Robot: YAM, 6 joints.
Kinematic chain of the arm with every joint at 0, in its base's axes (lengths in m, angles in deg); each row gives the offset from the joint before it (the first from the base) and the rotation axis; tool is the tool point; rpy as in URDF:
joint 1: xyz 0 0 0.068 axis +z
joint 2: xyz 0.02 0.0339 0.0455 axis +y
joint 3: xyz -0.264 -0.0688 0 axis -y
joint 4: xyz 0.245 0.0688 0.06 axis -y
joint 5: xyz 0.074 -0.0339 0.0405 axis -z
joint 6: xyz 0.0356 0 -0.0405 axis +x
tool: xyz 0 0 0 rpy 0 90 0
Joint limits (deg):
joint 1: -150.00..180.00
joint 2: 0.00..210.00
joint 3: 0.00..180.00
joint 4: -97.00..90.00
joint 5: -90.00..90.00
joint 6: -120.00..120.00
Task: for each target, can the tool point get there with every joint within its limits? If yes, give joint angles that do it. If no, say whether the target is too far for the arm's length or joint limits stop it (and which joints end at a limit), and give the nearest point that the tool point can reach.
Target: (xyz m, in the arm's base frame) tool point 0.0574 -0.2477 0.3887
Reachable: yes | joints -77.01 64.99 67.57 -21.22 -0.44 59.40
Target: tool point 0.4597 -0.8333 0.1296
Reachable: no: too far | nearest point 0.3119 -0.5654 0.1243 | short by 0.306 m
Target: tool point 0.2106 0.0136 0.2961
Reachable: yes | joints 1.43 50.29 30.88 21.69 -13.51 -68.39
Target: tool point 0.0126 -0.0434 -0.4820
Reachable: no: joint limits stop it (at a limit: joint 2) | nearest point 0.0288 -0.0991 -0.3498 | short by 0.144 m
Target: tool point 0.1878 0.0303 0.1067
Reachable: yes | joints 19.48 99.23 35.82 -53.71 72.89 -88.17
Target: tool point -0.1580 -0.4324 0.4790
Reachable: yes | joints -112.36 120.93 144.46 -31.08 -30.98 -90.58
